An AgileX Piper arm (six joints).
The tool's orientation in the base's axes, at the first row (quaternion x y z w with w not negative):
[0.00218 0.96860 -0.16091 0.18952]
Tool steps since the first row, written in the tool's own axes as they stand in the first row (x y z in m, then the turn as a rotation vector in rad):
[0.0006 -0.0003 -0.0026 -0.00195 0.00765 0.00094]
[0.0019 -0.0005 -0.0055 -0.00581 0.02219 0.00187]
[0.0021 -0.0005 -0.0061 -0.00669 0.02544 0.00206]
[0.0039 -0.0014 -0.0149 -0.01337 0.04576 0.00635]
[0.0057 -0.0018 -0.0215 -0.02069 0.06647 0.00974]
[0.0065 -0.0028 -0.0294 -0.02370 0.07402 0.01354]
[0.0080 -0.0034 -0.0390 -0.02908 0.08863 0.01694]
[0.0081 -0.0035 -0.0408 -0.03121 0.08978 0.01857]
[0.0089 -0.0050 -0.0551 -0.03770 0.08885 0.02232]
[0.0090 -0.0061 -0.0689 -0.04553 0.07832 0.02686]
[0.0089 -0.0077 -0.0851 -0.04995 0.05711 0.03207]
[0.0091 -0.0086 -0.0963 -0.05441 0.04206 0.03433]
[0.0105 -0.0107 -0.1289 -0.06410 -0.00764 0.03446]
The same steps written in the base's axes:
[-0.0015 0.0005 0.0022 0.00265 0.00707 -0.00248]
[-0.0038 0.0011 0.0043 0.00752 0.02079 -0.00640]
[-0.0042 0.0013 0.0047 0.00862 0.02386 -0.00725]
[-0.0092 0.0031 0.0121 0.01772 0.04216 -0.01487]
[-0.0133 0.0047 0.0173 0.02711 0.06116 -0.02159]
[-0.0170 0.0062 0.0242 0.03179 0.06730 -0.02616]
[-0.0219 0.0085 0.0323 0.03898 0.08040 -0.03170]
[-0.0227 0.0090 0.0339 0.04163 0.08110 -0.03271]
[-0.0288 0.0120 0.0466 0.04896 0.07941 -0.03332]
[-0.0340 0.0152 0.0590 0.05721 0.06845 -0.03114]
[-0.0399 0.0188 0.0737 0.06184 0.04696 -0.02749]
[-0.0443 0.0214 0.0837 0.06582 0.03224 -0.02315]
[-0.0577 0.0295 0.1124 0.07162 -0.01438 -0.00425]

